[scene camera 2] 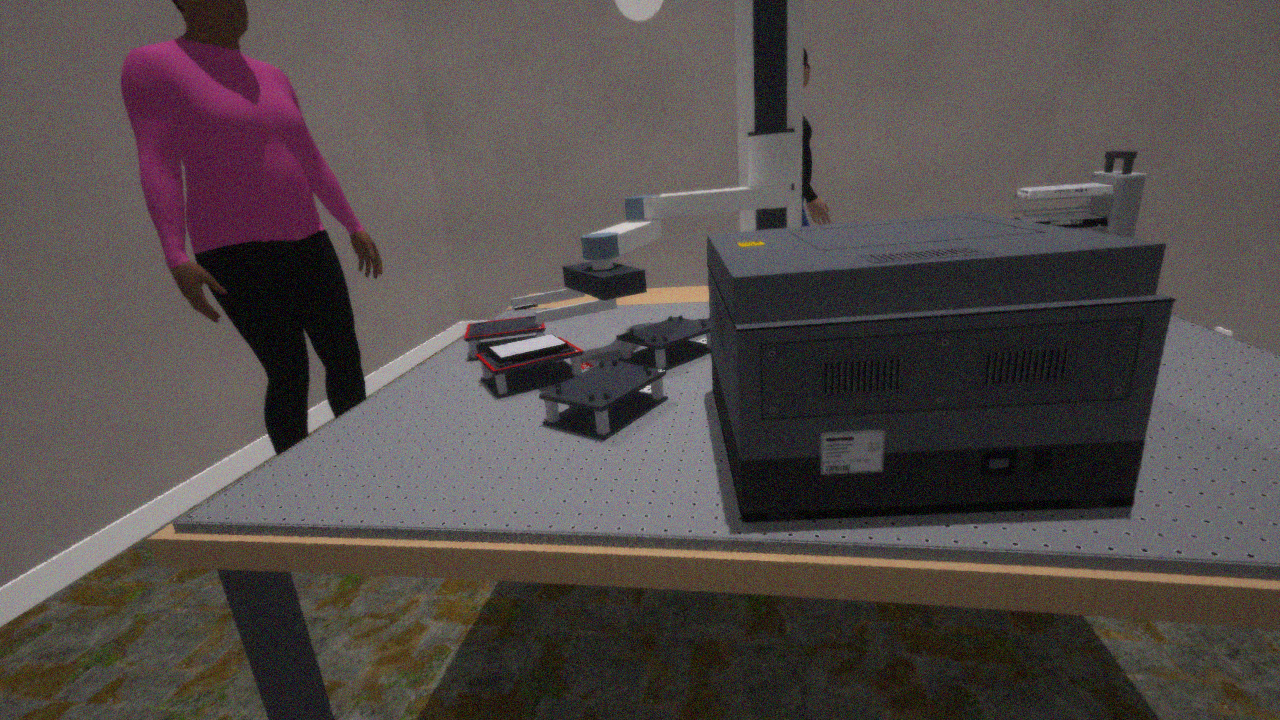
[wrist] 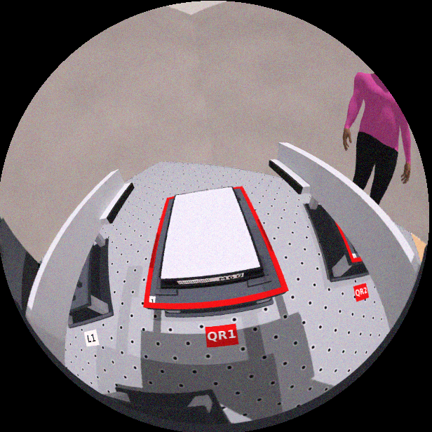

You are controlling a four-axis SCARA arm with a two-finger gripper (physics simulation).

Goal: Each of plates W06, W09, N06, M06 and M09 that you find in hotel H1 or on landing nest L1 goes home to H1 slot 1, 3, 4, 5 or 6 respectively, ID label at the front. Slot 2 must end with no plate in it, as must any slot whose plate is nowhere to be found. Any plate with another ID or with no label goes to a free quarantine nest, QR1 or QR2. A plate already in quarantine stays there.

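Places are measured from the arm's base along level axes (x ahead, y left, z up), in metres.
Where they show: gripper, between the fingertips: (scene camera 2: 523,310).
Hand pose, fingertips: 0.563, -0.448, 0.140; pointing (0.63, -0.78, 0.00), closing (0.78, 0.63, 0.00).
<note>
Each offset is from my fingertips to the centre of the thing, as dx, dy, dz. Level surfaces: height alone.
My gripper (scene camera 2: 525,308) (wrist: 196,160) is open and empty, its two fingers apart above and to either side of quarantine nest QR1 {+0.004, +0.000, -0.099} (scene camera 2: 537,360) (wrist: 220,303). A white-topped plate {+0.004, +0.000, -0.070} (scene camera 2: 528,346) (wrist: 212,232) rests level on QR1, its front label reading M60 in the wrist view. Red-rimmed nest QR2 {-0.189, -0.123, -0.100} (scene camera 2: 503,329) (wrist: 357,259) stands beside it, with no plate visible on it in the scene view; a finger partly hides it in the wrist view. Landing nest L1 {+0.157, +0.178, -0.097} (scene camera 2: 604,386) (wrist: 82,287) shows a bare dark top with pegs. Hotel H1 cannot be made out.
A large dark instrument {+0.230, +0.549, +0.000} (scene camera 2: 939,376) stands at the right of the perforated table {dz -0.127} (scene camera 2: 447,483). Another dark nest {-0.116, +0.241, -0.097} (scene camera 2: 669,331) stands behind L1. A dark base (wrist: 170,400) shows at the wrist view's bottom. A person in pink (scene camera 2: 237,152) (wrist: 377,115) stands beyond the table.
</note>
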